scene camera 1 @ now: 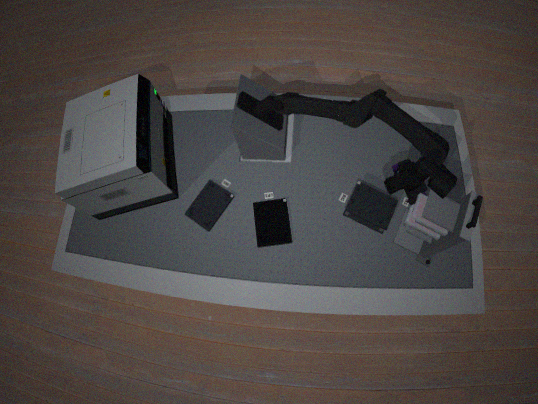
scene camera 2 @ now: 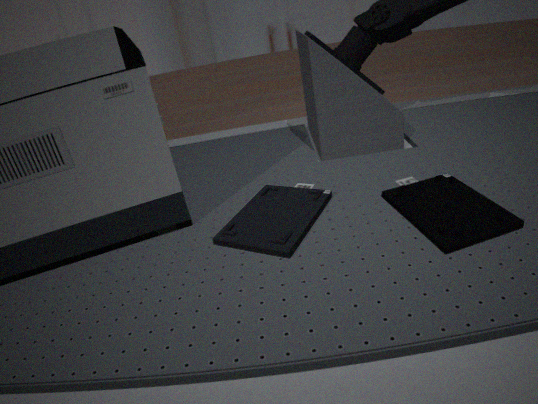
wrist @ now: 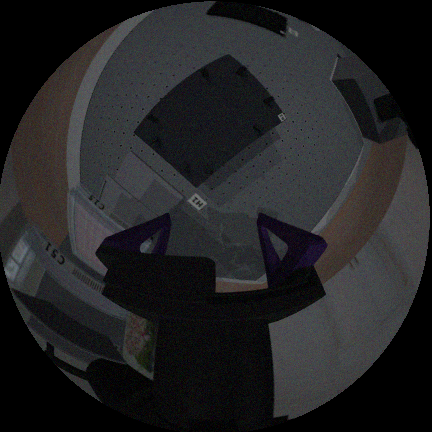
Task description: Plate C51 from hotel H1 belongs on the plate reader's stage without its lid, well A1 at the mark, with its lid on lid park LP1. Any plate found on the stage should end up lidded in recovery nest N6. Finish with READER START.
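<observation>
My gripper is open, with its purple fingers wide apart and nothing between them. It hangs beside hotel H1, on the side of its H1 label. Plate C51 shows its marking at the lower left of the wrist view, to the left of the fingers and apart from them. A pinkish plate beside it bears a marking like C15. The plate reader stands at the far left; its stage does not show. I cannot tell which pads are LP1 and N6.
A dark square pad lies beside the hotel. A black pad and a dark grey pad lie nearer the reader, with small white labels. A grey wedge-shaped stand carries the arm's base.
</observation>
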